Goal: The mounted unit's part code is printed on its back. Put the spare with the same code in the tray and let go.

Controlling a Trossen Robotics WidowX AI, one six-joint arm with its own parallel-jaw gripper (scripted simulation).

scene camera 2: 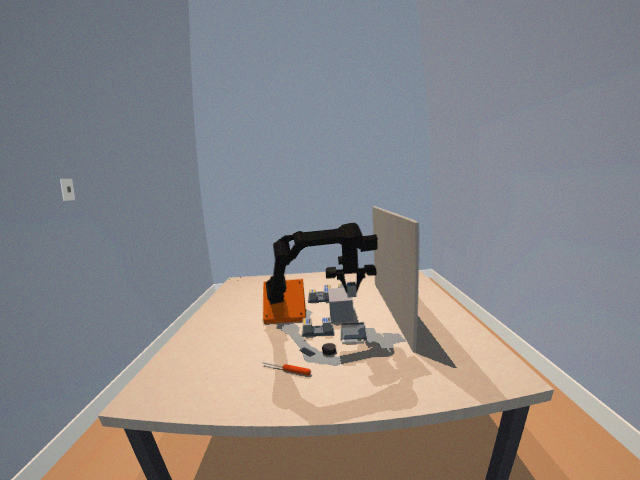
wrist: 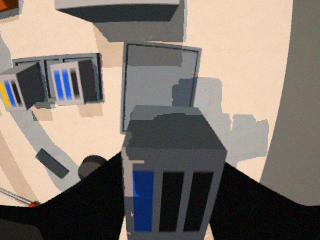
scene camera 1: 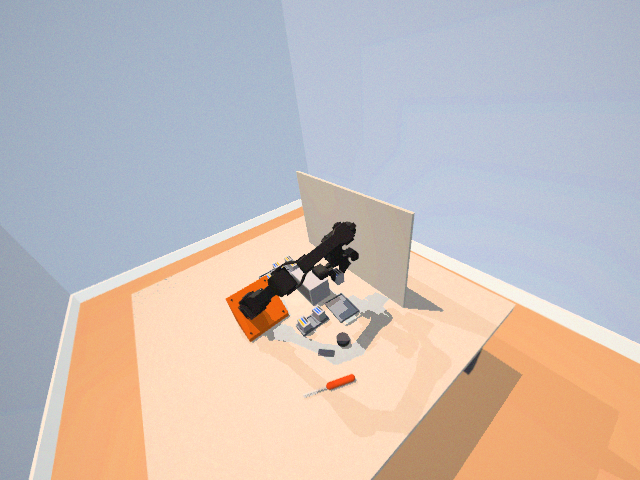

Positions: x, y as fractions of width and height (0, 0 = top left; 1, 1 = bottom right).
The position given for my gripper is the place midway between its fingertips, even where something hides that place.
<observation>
In view: my gripper (wrist: 0.52, 0.65), a grey tray (wrist: 0.48, 0.31) and a grey mounted unit (scene camera 1: 0.49, 0.61).
The grey mounted unit shows as well in scene camera 2 (scene camera 2: 0.53, 0.64).
</observation>
